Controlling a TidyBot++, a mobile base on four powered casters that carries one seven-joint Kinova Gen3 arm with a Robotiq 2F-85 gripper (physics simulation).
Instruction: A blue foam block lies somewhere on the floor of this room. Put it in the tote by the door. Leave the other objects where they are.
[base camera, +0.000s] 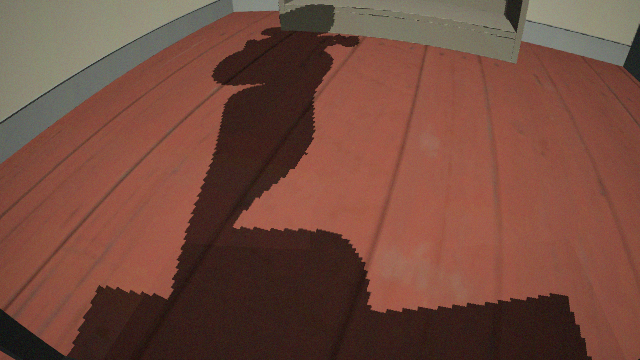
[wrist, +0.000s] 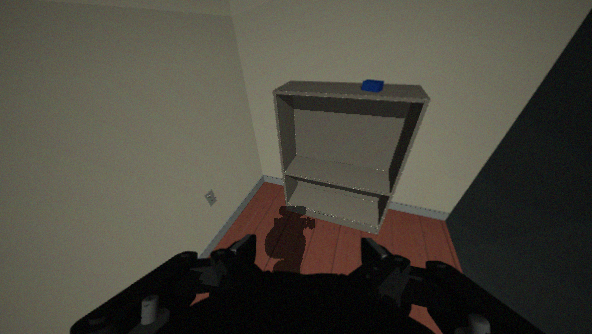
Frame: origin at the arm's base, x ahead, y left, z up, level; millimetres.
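Where they show: gripper, fingertip midpoint: (wrist: 307, 248).
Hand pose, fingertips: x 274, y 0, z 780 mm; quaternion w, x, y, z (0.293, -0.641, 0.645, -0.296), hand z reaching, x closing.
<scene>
After its pixels a point has its place.
My gripper (wrist: 307, 248) @(x 274, y 1, z 780 mm) is open, with no object between its fingers, and it points toward a shelf unit. A small blue block (wrist: 372, 85) @(x 1210, y -329, z 694 mm) rests on the top board of that unit in the wrist view, right of its middle, far beyond the fingers. No blue block shows on the visible floor, and the tote does not show in either view.
The grey-beige shelf unit (base camera: 425, 39) @(x 1149, y -261, z -378 mm) (wrist: 325, 90) @(x 1263, y -93, z 663 mm) stands against the far wall; its visible shelves hold no objects. A pale wall with a socket (wrist: 210, 197) @(x 1056, y 701, z 16 mm) runs along the left. A dark surface (wrist: 540, 150) @(x 960, y -1076, z 448 mm) rises at the right. The robot's shadow (base camera: 270, 130) @(x 638, y 134, z -397 mm) falls on red floorboards.
</scene>
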